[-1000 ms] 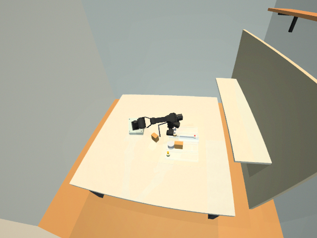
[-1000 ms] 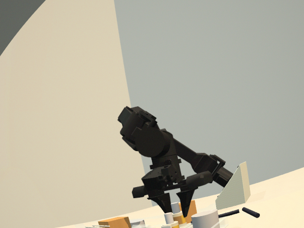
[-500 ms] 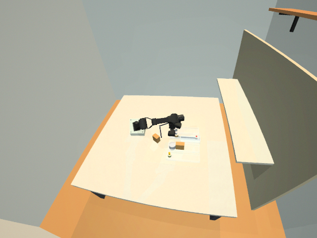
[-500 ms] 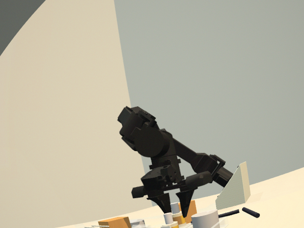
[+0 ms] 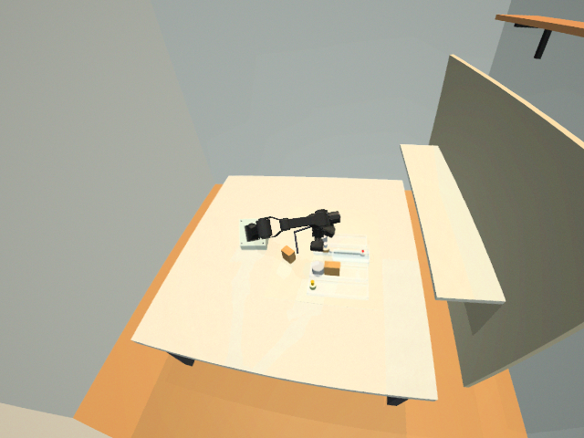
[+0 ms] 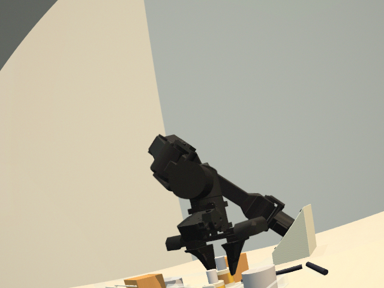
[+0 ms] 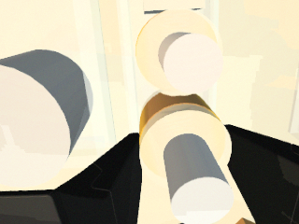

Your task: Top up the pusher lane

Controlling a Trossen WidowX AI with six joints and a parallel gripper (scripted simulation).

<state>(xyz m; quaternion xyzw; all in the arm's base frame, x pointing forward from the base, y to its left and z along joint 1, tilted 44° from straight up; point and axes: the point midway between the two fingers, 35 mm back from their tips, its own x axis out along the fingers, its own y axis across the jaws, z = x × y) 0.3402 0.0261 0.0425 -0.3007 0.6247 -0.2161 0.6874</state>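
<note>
Now: gripper tip 14 cm short of the sprung lane, 2 cm to the left of it and 3 cm above it. The rest, counted from my gripper tip: red mark (22 cm ahead, 2 cm to the right, 2 cm above); pusher plate (15 cm ahead, 2 cm to the right); shelf unit (51 cm ahead, 5 cm to the left, 32 cm above).
</note>
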